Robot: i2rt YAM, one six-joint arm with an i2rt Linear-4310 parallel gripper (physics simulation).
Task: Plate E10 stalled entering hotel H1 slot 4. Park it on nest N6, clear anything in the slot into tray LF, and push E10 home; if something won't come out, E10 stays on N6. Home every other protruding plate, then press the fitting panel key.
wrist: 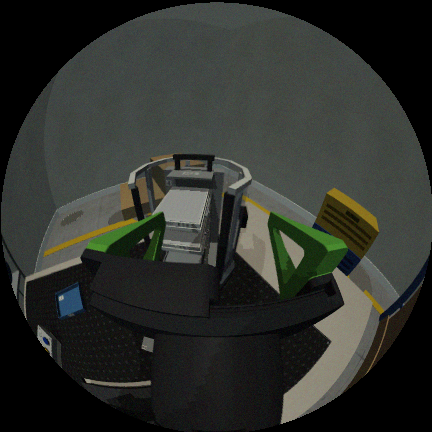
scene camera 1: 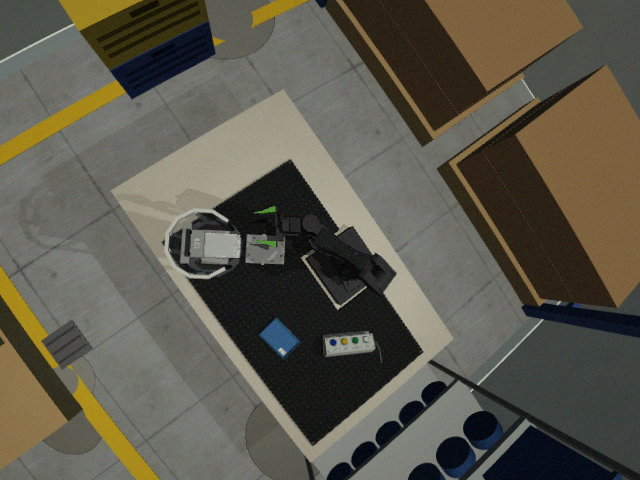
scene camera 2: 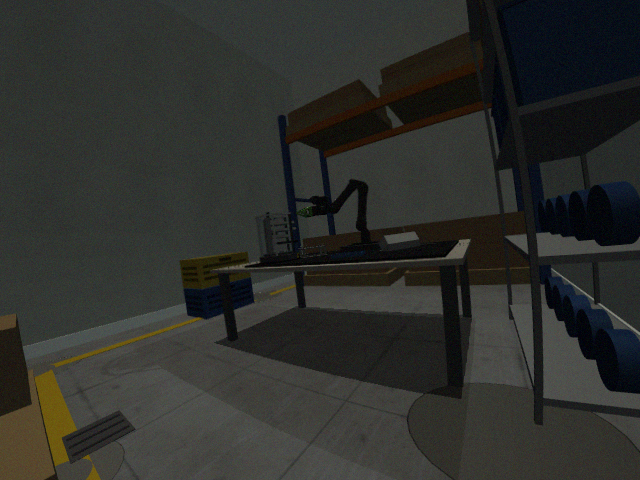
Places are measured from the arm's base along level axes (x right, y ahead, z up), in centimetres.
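Pixels of known places: gripper, fingertip midpoint: [wrist: 216,217] [scene camera 1: 253,227] [scene camera 2: 298,212]; arm's base at its link origin: [scene camera 1: 344,270] [scene camera 2: 366,243].
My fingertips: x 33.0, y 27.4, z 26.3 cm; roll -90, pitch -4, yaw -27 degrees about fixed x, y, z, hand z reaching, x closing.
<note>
Ahead of a thing's pixels: the offset from my fingertips to its top centre. "spot": to the spot under its first point. Level surfaces: height alone.
The plate hotel {dx +3.5, dy +18.1, dz +0.9 cm} [scene camera 1: 196,243] [scene camera 2: 267,232] [wrist: 191,175] stands at the table's left end inside a partial round guard. A white plate {dx +0.7, dy +14.0, dz -5.9 cm} [scene camera 1: 222,250] [wrist: 185,204] lies at its top; more plate edges {spot: dx -1.8, dy +7.4, dz -10.3 cm} [wrist: 181,246] show below it in the wrist view. I cannot read which plate is E10 or see inside slot 4. My gripper [scene camera 1: 254,227] [scene camera 2: 300,212] [wrist: 216,217] is open and empty, near the height of the hotel's top, in front of it and offset to one side. A grey nest {dx -8.0, dy -0.7, dz -22.4 cm} [scene camera 1: 265,256] lies beside the hotel, partly under one finger. The blue tray {dx -45.2, dy +12.0, dz -28.3 cm} [scene camera 1: 279,336] [wrist: 70,301] and key panel {dx -62.8, dy -13.0, dz -21.6 cm} [scene camera 1: 348,351] [scene camera 2: 400,239] [wrist: 45,337] lie farther off.
The arm's base [scene camera 1: 338,289] stands on the black mat {dz -30.0 cm} [scene camera 1: 248,304] beside the nest. The round guard's rim [scene camera 1: 168,245] [wrist: 245,172] curves around the hotel, with dark upright posts {dx +6.1, dy +7.3, dz -2.0 cm} [wrist: 227,235] at its opening. Stacked crates [scene camera 1: 155,46] [scene camera 2: 217,279] [wrist: 347,220] stand on the floor beyond the table.
</note>
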